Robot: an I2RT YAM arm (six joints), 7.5 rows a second.
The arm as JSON. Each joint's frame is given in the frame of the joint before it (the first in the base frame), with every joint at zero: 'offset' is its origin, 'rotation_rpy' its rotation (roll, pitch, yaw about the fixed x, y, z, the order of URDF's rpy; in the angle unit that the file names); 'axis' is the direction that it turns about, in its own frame. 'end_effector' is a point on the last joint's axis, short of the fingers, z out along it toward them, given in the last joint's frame.
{
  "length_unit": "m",
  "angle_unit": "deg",
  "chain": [
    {
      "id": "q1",
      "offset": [
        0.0,
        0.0,
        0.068
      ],
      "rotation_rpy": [
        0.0,
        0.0,
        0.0
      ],
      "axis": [
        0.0,
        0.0,
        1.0
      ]
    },
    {
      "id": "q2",
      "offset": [
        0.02,
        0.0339,
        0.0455
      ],
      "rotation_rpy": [
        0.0,
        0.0,
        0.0
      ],
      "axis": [
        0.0,
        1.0,
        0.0
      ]
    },
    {
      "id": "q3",
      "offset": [
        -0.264,
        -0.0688,
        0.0
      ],
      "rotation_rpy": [
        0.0,
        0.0,
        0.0
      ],
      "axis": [
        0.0,
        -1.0,
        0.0
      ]
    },
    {
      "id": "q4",
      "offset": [
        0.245,
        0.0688,
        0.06
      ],
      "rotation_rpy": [
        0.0,
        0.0,
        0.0
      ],
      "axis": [
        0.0,
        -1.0,
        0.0
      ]
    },
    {
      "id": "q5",
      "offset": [
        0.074,
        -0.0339,
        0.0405
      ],
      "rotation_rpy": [
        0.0,
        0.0,
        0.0
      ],
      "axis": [
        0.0,
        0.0,
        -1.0
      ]
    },
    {
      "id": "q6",
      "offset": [
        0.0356,
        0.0,
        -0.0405
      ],
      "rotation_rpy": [
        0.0,
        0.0,
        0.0
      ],
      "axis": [
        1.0,
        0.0,
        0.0
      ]
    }
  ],
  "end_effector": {
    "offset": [
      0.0,
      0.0,
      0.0
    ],
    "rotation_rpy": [
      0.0,
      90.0,
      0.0
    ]
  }
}
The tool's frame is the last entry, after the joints.
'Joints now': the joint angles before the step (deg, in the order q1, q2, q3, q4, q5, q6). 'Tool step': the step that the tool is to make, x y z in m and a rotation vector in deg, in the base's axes. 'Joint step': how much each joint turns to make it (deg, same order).
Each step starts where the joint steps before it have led.
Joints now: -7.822, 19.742, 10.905, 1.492, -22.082, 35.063
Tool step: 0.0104, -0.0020, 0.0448, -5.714, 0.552, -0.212
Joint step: 0.020, 7.188, 11.341, -6.153, 1.063, -6.066
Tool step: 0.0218, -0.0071, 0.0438, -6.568, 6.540, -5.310
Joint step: -0.008, 11.073, 14.511, -10.944, 6.844, -6.290
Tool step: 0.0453, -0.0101, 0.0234, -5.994, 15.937, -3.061
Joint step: -0.027, 17.330, 16.616, -15.476, 6.159, -6.166
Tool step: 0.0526, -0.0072, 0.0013, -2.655, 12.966, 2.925
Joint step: 0.092, 16.252, 13.324, -10.269, 0.617, -5.224
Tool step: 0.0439, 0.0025, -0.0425, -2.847, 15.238, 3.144
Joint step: 1.927, 14.122, 5.441, -6.505, 3.002, -3.731
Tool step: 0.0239, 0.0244, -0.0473, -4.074, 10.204, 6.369
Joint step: 5.084, 9.383, 0.442, -1.149, 3.739, -3.047
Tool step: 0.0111, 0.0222, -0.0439, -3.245, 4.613, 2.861
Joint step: 4.131, 6.335, -2.361, 4.001, 3.364, 0.345
